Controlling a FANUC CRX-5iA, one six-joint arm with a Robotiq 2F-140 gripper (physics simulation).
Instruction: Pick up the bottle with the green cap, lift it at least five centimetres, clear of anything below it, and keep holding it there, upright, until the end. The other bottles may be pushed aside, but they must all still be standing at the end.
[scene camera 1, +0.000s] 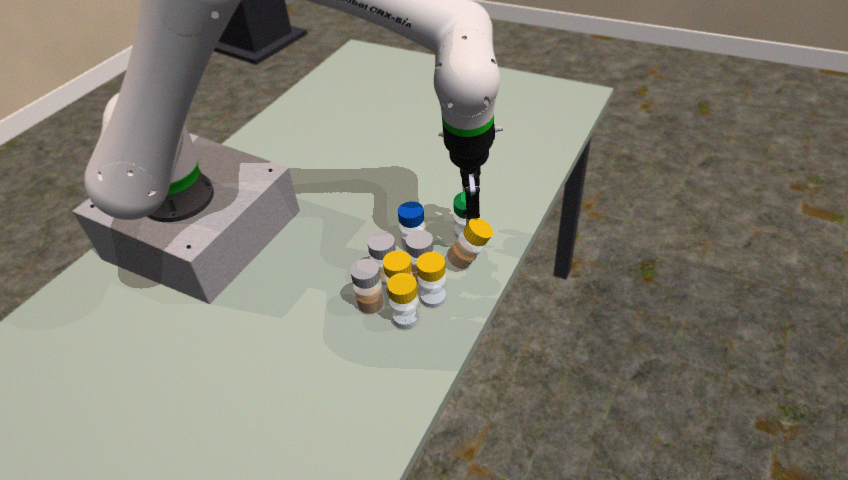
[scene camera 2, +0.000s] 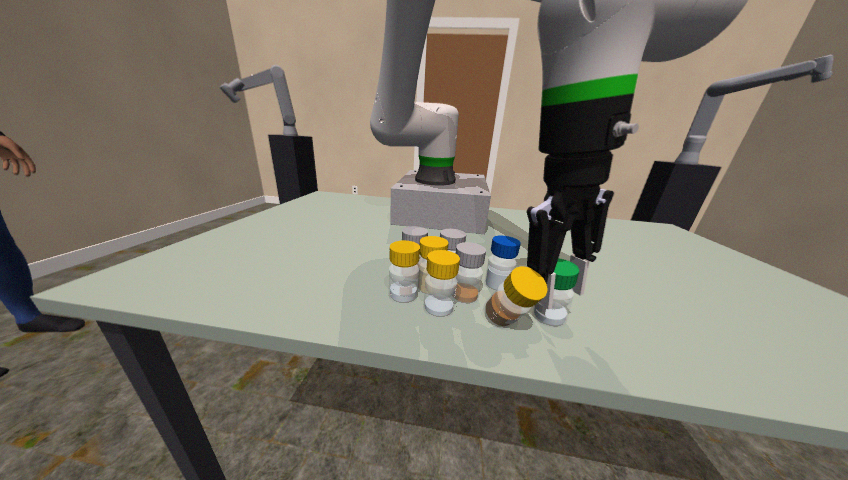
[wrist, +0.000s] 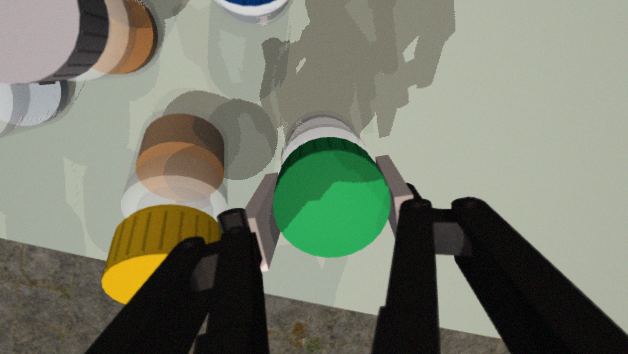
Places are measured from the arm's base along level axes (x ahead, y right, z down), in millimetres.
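Where they show: gripper, fingertip midpoint: (scene camera 1: 471, 217) (scene camera 2: 559, 297) (wrist: 329, 185); arm's base, link origin: (scene camera 1: 177, 197) (scene camera 2: 435, 180).
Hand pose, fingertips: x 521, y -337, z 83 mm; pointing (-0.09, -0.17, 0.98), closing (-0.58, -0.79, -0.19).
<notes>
Each offset is from my fingertips to the top centre of the thing.
The green-capped bottle @(dz -57, dx -8, dy +7 mm) (scene camera 1: 461, 206) (scene camera 2: 564, 275) (wrist: 332, 200) stands on the table, nearly upright; a slight lean cannot be ruled out. My gripper (scene camera 1: 471, 212) (scene camera 2: 565, 285) (wrist: 329, 185) points down and is open, with one finger pad on each side of this bottle at cap height, close to it. A yellow-capped bottle with orange-brown contents @(dz -65, dx +42, dy +79 mm) (scene camera 1: 476, 233) (scene camera 2: 516, 295) (wrist: 167, 227) is tilted strongly beside the gripper, its cap against or very near the outside of the nearer finger. Its lower edge rests on the table.
The blue-capped bottle @(dz -52, dx -92, dy +92 mm) (scene camera 1: 410, 214) (scene camera 2: 504, 247) stands behind. Three grey-capped bottles, one of them here (scene camera 1: 365, 273) (scene camera 2: 470, 254), and three other yellow-capped bottles, one of them here @(dz -52, dx +28, dy +197 mm) (scene camera 1: 430, 266) (scene camera 2: 442, 264), stand grouped beside it. The table edge (scene camera 2: 470, 380) runs near the tilted bottle.
</notes>
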